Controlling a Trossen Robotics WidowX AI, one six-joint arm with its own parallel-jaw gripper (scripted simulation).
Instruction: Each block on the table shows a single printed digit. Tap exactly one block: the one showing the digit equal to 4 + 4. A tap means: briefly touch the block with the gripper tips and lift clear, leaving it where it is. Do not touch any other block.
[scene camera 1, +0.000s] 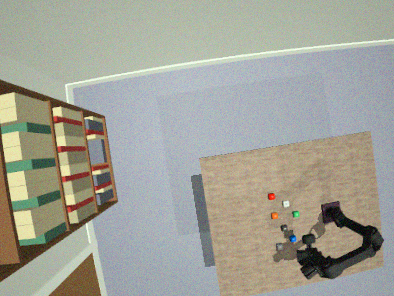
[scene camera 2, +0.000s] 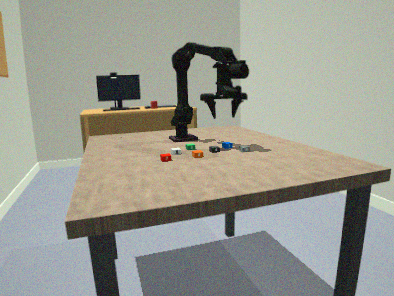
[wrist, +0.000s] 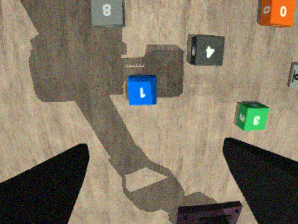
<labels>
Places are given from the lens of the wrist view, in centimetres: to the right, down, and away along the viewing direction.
my gripper (wrist: 156, 148): 0, 2, 10
blue block (wrist: 142, 88): -1, -3, 19
green block (wrist: 250, 116): 13, 0, 21
black block (wrist: 206, 50): 6, -7, 18
The marked spots on the green block and the black block are 10 cm apart.
</labels>
